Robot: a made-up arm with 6 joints. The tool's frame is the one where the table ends. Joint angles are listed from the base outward.
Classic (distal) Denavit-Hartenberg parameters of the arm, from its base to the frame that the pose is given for. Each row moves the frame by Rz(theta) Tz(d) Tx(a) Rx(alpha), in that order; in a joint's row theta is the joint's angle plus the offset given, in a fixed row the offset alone. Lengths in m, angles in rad.
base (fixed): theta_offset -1.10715; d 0; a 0.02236; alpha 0
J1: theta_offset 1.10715; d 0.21; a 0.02; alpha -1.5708
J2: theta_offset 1.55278; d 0; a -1.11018; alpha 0
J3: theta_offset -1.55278; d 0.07; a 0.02; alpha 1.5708
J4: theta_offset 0; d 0.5; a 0.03; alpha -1.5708
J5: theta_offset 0; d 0; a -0.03; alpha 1.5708
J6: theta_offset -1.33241; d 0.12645; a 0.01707; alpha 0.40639
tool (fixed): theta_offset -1.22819; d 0.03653; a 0; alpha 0
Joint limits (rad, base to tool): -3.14..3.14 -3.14..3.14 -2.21..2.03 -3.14..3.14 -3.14..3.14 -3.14..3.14
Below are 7 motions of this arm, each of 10 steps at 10 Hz.
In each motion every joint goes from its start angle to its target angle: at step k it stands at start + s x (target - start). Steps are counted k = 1, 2, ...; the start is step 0. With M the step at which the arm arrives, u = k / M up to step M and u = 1 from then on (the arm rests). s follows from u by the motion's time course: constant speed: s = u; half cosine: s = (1 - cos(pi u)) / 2; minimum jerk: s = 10 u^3 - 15 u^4 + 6 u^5.
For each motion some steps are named. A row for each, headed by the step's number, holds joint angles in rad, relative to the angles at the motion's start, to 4 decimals.
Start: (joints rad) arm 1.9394 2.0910 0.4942 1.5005 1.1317 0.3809
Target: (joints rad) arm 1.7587 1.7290 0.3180 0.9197 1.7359 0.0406
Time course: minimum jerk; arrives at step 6
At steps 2, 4, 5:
2: -0.0379 -0.0760 -0.0370 -0.1219 0.1268 -0.0714
4: -0.1428 -0.2860 -0.1392 -0.4589 0.4774 -0.2689
5: -0.1743 -0.3492 -0.1699 -0.5602 0.5828 -0.3282

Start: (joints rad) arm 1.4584 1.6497 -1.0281 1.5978 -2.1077 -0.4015
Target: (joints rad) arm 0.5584 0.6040 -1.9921 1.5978 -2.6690 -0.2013
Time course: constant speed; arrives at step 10
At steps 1, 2, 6, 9, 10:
1: -0.0900 -0.1046 -0.0964 0.0000 -0.0561 0.0200
2: -0.1800 -0.2091 -0.1928 0.0000 -0.1123 0.0400
6: -0.5400 -0.6274 -0.5784 0.0000 -0.3368 0.1201
9: -0.8100 -0.9411 -0.8676 0.0000 -0.5052 0.1802
10: -0.9000 -1.0457 -0.9640 0.0000 -0.5613 0.2002

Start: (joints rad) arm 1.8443 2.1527 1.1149 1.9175 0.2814 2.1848
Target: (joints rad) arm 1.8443 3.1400 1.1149 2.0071 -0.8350 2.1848
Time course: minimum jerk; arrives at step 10
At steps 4, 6, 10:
4: 0.0000 0.3134 0.0000 0.0284 -0.3544 0.0000
6: 0.0000 0.6739 0.0000 0.0612 -0.7620 0.0000
10: 0.0000 0.9873 0.0000 0.0896 -1.1164 0.0000

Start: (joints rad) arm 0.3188 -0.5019 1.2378 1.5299 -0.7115 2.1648
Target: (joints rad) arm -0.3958 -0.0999 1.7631 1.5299 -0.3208 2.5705
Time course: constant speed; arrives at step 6
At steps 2, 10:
2: -0.2382 0.1340 0.1751 0.0000 0.1302 0.1352
10: -0.7146 0.4020 0.5253 0.0000 0.3907 0.4057

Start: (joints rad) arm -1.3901 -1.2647 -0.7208 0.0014 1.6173 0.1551
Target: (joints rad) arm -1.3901 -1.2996 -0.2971 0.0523 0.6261 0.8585
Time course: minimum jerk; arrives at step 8
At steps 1, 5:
1: 0.0000 -0.0006 0.0068 0.0008 -0.0159 0.0113
5: 0.0000 -0.0253 0.3071 0.0369 -0.7184 0.5098

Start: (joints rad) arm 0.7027 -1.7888 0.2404 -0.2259 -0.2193 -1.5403
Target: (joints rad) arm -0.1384 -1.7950 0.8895 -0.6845 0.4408 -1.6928
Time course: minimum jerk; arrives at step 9
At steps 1, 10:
1: -0.0097 -0.0001 0.0075 -0.0053 0.0076 -0.0018
10: -0.8411 -0.0062 0.6491 -0.4586 0.6601 -0.1525

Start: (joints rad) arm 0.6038 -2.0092 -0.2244 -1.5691 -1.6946 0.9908
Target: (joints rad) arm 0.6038 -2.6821 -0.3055 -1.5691 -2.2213 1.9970
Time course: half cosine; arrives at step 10
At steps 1, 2, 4, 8, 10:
1: 0.0000 -0.0165 -0.0020 0.0000 -0.0129 0.0246
2: 0.0000 -0.0643 -0.0077 0.0000 -0.0503 0.0961
4: 0.0000 -0.2325 -0.0280 0.0000 -0.1820 0.3476
8: 0.0000 -0.6086 -0.0734 0.0000 -0.4764 0.9101
10: 0.0000 -0.6729 -0.0811 0.0000 -0.5267 1.0062

